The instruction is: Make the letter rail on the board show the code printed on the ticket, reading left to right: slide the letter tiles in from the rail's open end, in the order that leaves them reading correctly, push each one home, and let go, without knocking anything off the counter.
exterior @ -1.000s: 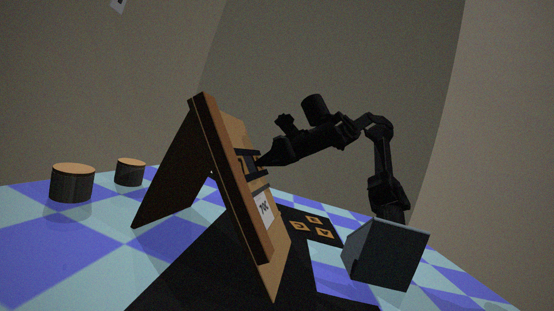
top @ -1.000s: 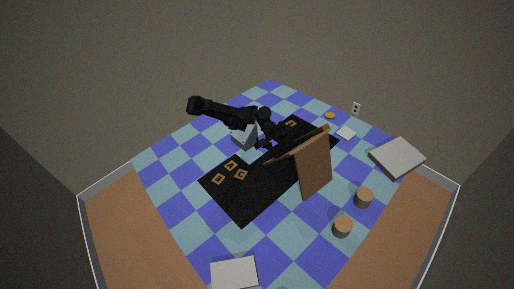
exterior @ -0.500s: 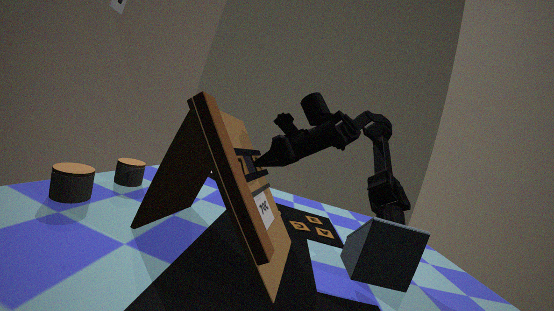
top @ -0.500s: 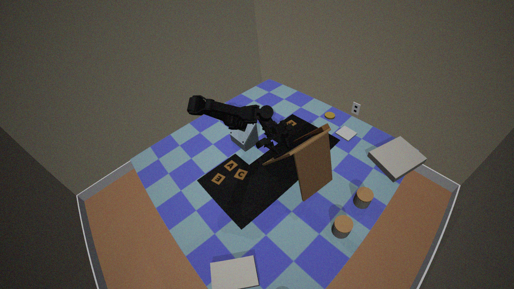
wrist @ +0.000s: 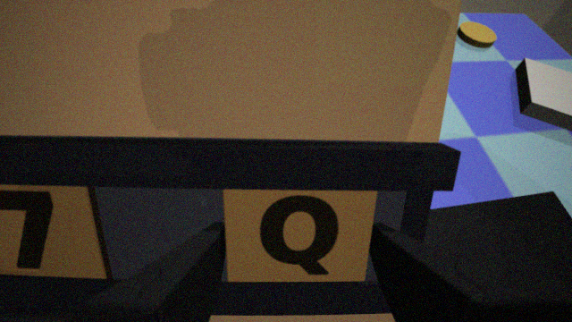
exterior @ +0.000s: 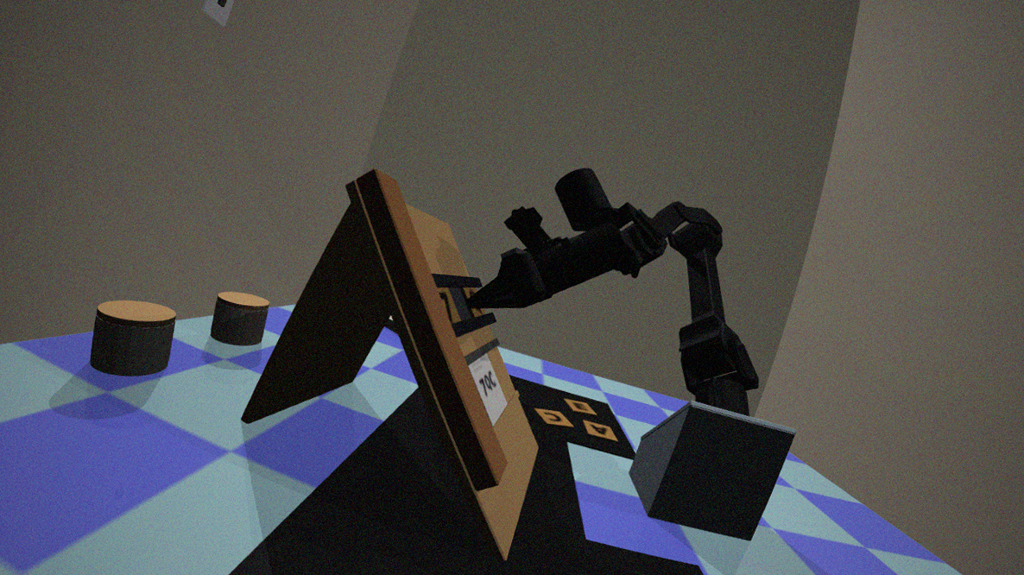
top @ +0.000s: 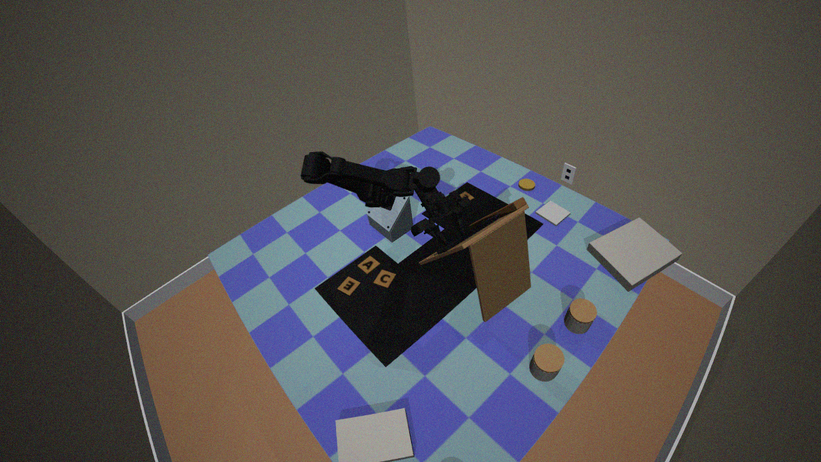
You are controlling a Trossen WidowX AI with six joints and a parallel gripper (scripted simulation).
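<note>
Right now my gripper tip is 40 mm past the white ticket, 60 mm to the right of it and 80 mm above it. Also, from my gripper tip: black mat: 150 mm behind, 50 mm to the left, 180 mm below; small white plate: 130 mm ahead, 480 mm to the left, 180 mm below; q tile: right at my gripper tip.
</note>
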